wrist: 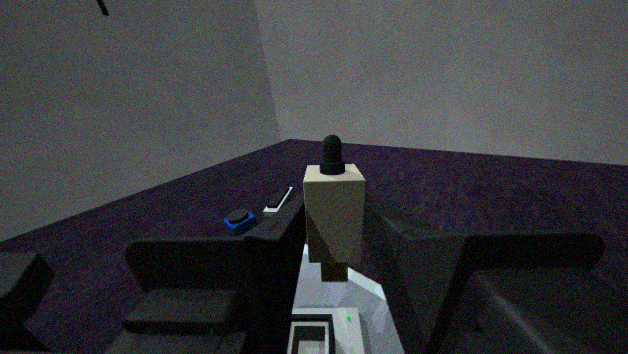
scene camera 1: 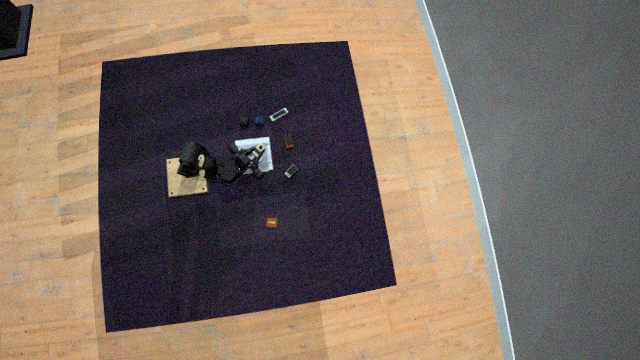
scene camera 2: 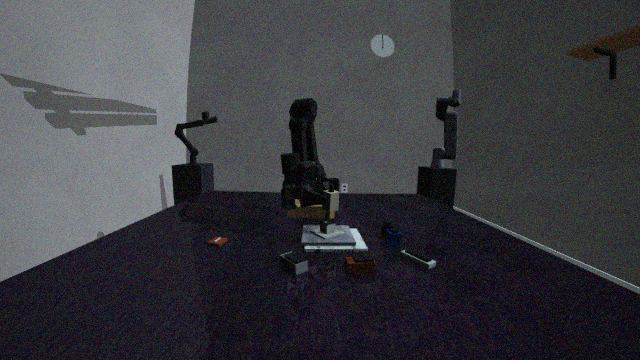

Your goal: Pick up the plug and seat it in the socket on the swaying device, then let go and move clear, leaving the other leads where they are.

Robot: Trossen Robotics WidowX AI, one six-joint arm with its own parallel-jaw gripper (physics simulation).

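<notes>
The plug (scene camera 1: 260, 148) (scene camera 2: 334, 201) (wrist: 334, 220) is a cream block with a black stub on top and a darker brownish tip pointing down. My gripper (scene camera 1: 255, 154) (scene camera 2: 330, 198) (wrist: 332, 198) is shut on it and holds it upright. The grey device (scene camera 2: 311, 238) (wrist: 322, 296) (scene camera 1: 267, 162) lies under the plug on a white base (scene camera 2: 361, 244). Its small raised socket (scene camera 2: 327, 228) (wrist: 310, 324) has a square opening. In scene camera 2 the plug hangs a little above the socket, apart from it. In the wrist view the opening shows nearer the camera and left of the tip.
Around the device lie a grey box (scene camera 1: 291, 171) (scene camera 2: 295, 263), an orange-brown box (scene camera 1: 288, 142) (scene camera 2: 361, 265), a white strip (scene camera 1: 278, 114) (scene camera 2: 419, 259) (wrist: 278, 200), a blue box (scene camera 1: 259, 120) (wrist: 240, 222), a black box (scene camera 1: 244, 121) and a flat orange piece (scene camera 1: 271, 222) (scene camera 2: 217, 241).
</notes>
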